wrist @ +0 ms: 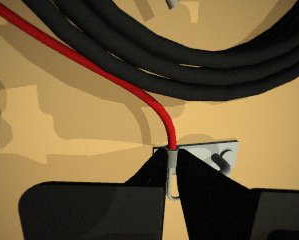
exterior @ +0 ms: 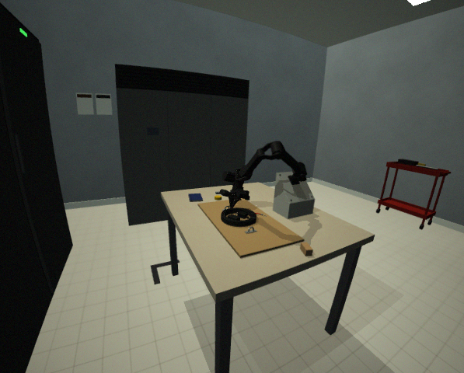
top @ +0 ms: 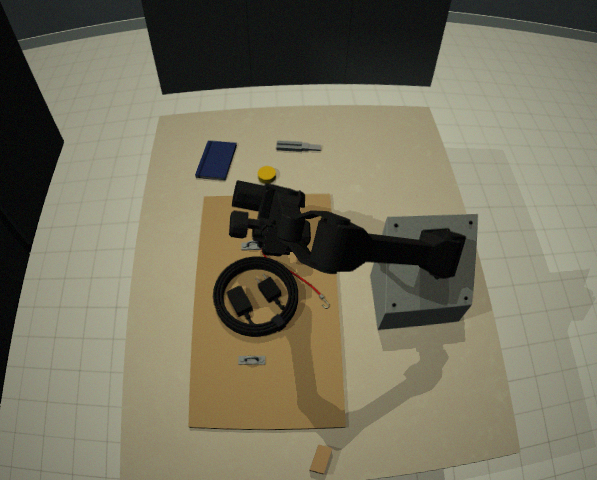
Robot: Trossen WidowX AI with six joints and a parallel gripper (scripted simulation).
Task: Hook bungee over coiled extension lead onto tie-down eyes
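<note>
Now: the extension lead coil 130 mm to the left of my hand, 30 mm below it and 30 mm ahead of it. From my hand the other things lie so: grey tool: 350 mm to the right, 120 mm behind, 50 mm below; then board: 140 mm to the left, 50 mm below, 10 mm ahead; then yellow disc: 240 mm to the right, 50 mm below, 10 mm behind.
</note>
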